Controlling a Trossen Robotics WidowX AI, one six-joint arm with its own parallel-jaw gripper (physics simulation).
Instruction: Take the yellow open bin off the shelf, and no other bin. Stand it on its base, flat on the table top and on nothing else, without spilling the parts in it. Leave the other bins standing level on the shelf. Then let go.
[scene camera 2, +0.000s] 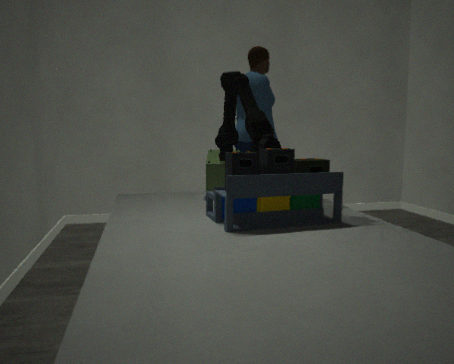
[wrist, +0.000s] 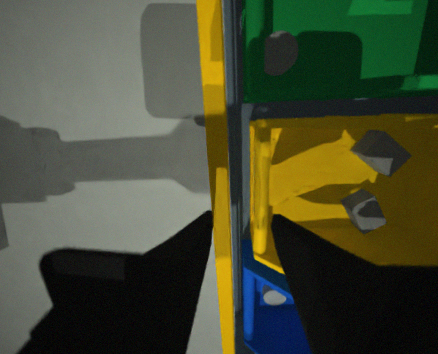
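Observation:
The yellow open bin stands on the shelf, between the green bin and the blue bin. Two grey angular parts lie in the yellow bin. In the wrist view my gripper is partly open and empty. Its fingertips appear on either side of the bin's front lip and the shelf edge, one over the bin's inside; their height above the lip is unclear. In the scene view the fingers are hidden behind dark bins.
Several dark bins, at left, middle and right, show above the shelf's near rail. A light green box stands behind at the left. A yellow strip runs along the shelf front, beside the grey table top. A person stands behind the arm.

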